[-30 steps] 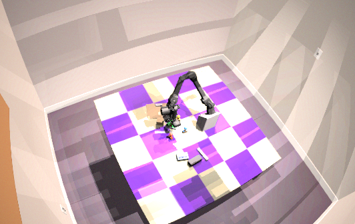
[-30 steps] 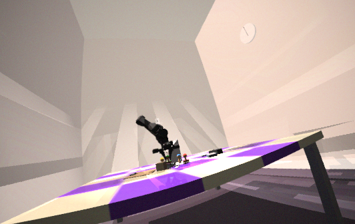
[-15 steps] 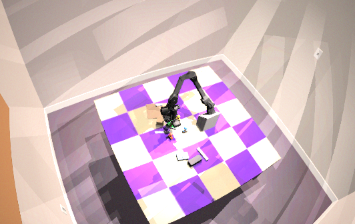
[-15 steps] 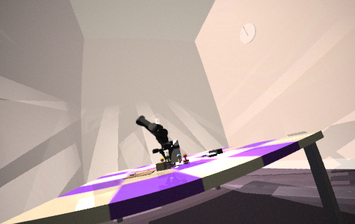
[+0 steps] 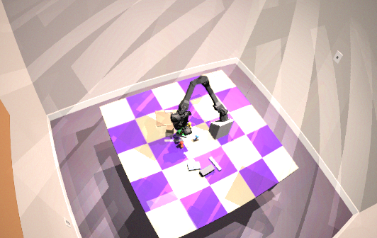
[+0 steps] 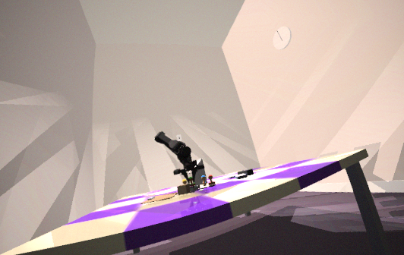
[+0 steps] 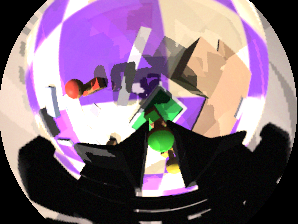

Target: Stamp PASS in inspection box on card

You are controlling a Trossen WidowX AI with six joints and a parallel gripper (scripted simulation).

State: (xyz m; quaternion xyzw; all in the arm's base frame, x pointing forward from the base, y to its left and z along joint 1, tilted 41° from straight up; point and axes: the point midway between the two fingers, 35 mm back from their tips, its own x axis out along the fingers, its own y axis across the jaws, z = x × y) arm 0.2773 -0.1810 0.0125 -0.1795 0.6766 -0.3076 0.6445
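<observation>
Right now my gripper tip is 30 mm above the green ink pad. The rest, counted from my gripper tip: yellow-knobbed stamp 80 mm behind, 20 mm to the right, 20 mm below; white card 40 mm ahead, 190 mm to the left, 40 mm below; brown block 60 mm ahead, 70 mm to the right, 10 mm below.
</observation>
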